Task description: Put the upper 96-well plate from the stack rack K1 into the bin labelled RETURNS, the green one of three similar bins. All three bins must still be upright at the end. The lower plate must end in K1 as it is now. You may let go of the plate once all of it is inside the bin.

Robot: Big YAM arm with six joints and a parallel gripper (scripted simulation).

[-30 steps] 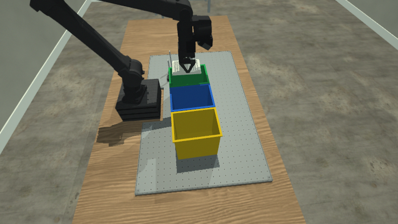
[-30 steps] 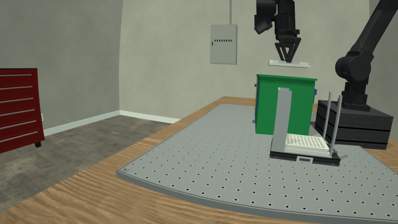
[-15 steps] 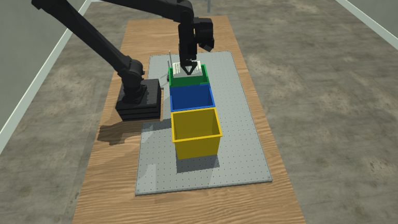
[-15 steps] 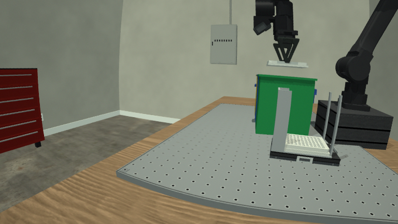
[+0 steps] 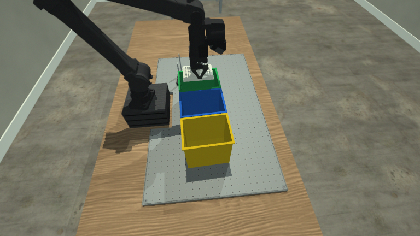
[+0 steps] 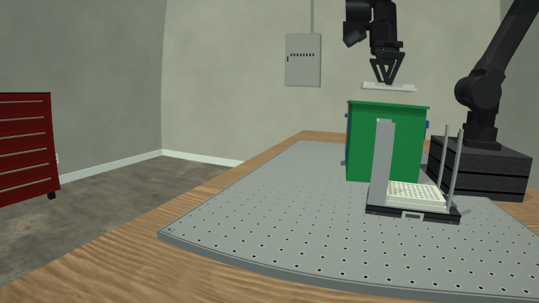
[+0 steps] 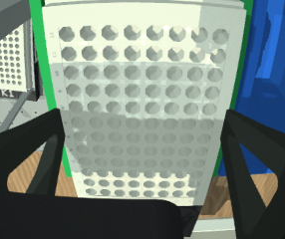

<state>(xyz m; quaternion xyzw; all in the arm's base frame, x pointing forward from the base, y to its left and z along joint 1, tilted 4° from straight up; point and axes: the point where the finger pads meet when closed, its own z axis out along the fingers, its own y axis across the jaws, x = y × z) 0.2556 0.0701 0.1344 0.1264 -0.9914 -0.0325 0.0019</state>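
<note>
Now: the green bin 140 mm below my hand. The rest, counted from my hand: grey rack panel: 180 mm to the left, 140 mm below; then grey post: 20 mm behind, 230 mm to the left, 140 mm below; then blue bin: 30 mm ahead, 130 mm to the right, 140 mm below.
</note>
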